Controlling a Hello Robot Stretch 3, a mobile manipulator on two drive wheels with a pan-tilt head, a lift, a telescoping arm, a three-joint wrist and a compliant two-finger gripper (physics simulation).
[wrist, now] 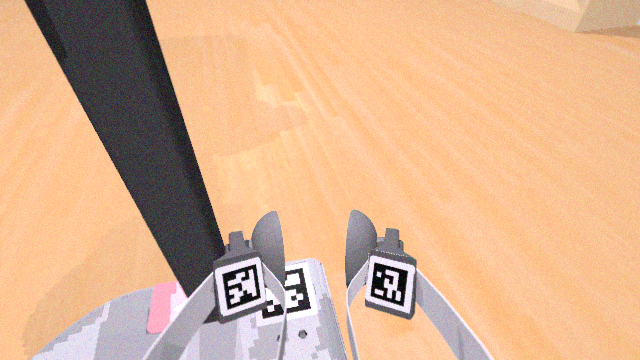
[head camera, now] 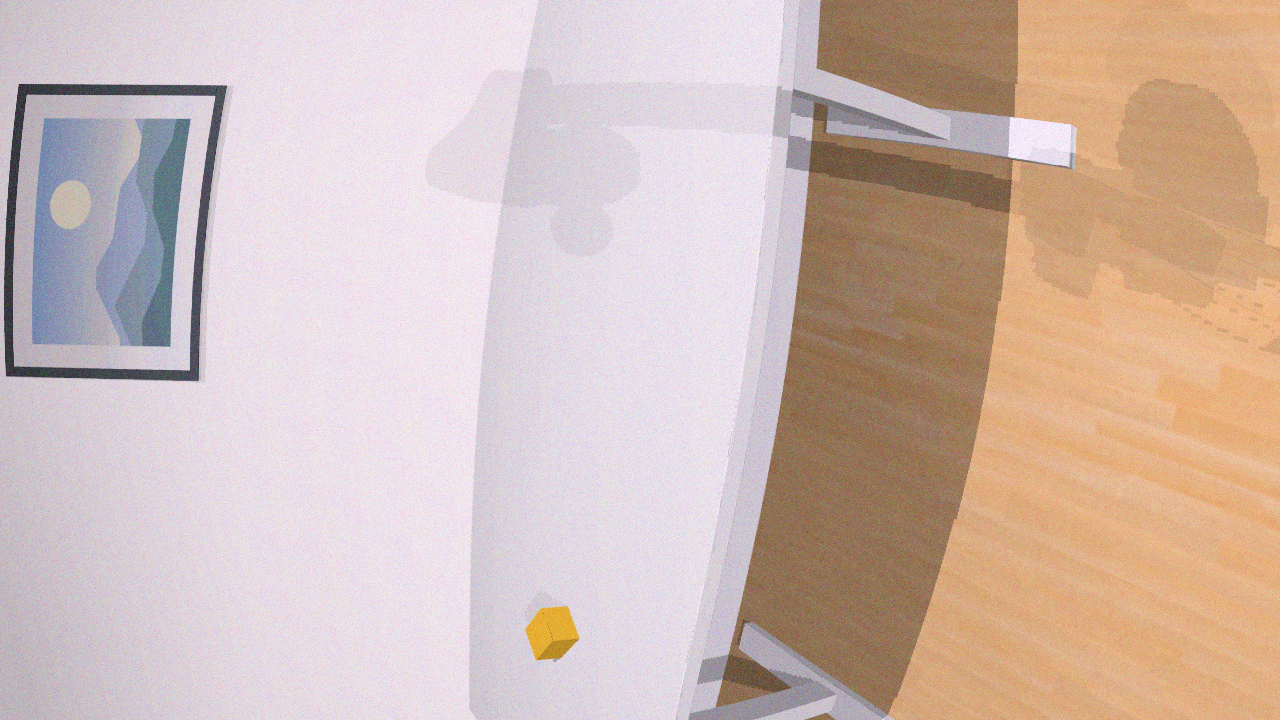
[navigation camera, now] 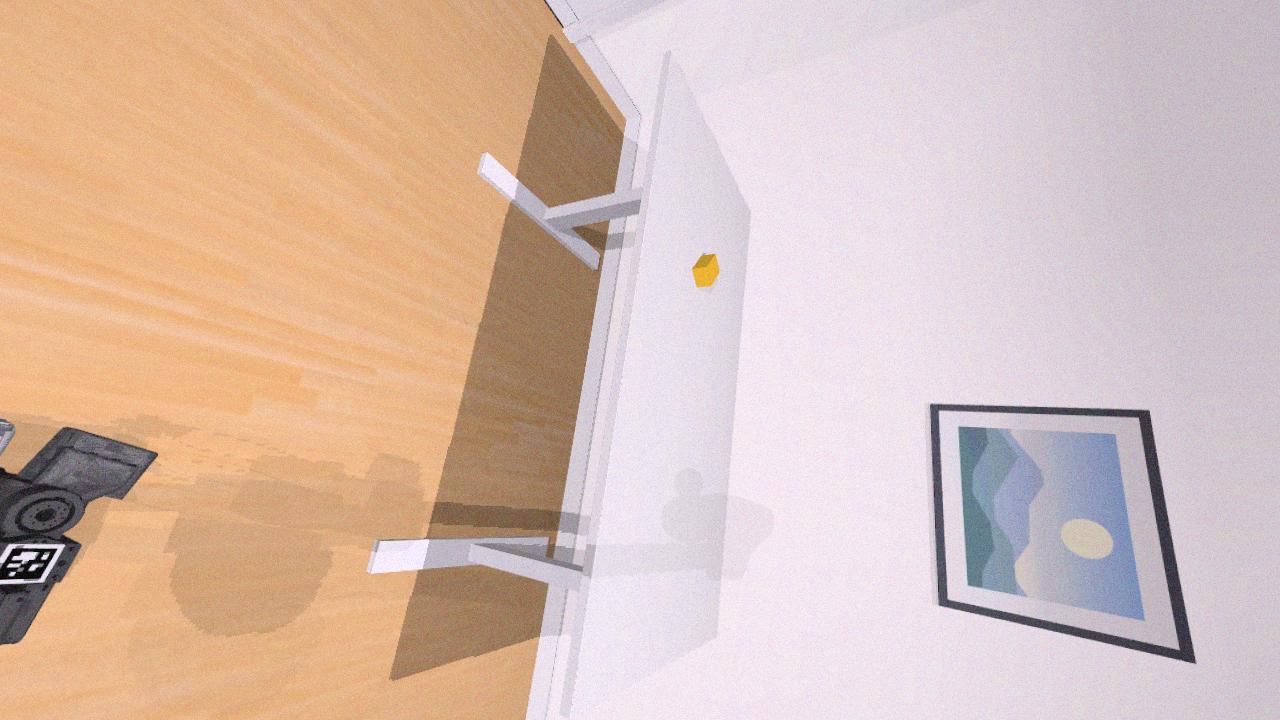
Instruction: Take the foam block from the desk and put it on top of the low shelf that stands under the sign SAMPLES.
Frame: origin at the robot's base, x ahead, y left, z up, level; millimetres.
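Where they show: gripper, between the fingertips: (wrist: 314, 237).
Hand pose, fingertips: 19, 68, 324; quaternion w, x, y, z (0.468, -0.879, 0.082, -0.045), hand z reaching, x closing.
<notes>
Things, the pixels of their top centre, and the offset from my fingertips, as dx, dy, dz. "pt": a spot on its surface instead. Level surfaces: height alone.
- small yellow block, centre of its top: (head camera: 538, 635) (navigation camera: 713, 269) +756, -1161, +441
- white desk, height of its surface: dz +396
- pale wooden piece, a spot on its surface: (wrist: 607, 17) pt +1541, +1107, -273
The foam block is a small yellow block (head camera: 552, 633) (navigation camera: 705, 270). It sits on the white desk (head camera: 617, 402) (navigation camera: 680, 385), near the lower end of the desk in the head view and in its upper part in the navigation view. My gripper (wrist: 314, 237) is open in the wrist view, with a gap between its two fingertips and bare wooden floor and part of my base behind them. It is away from the desk and the block. The low shelf and the sign SAMPLES cannot be made out in these views.
A framed mountain picture (head camera: 116, 232) (navigation camera: 1056, 528) hangs on the wall by the desk. Desk legs (head camera: 948, 134) (navigation camera: 590, 210) reach out over the floor. My dark mast (wrist: 130, 125) rises at the left of the wrist view. A pale wooden piece (wrist: 607, 17) shows at its top right corner.
</notes>
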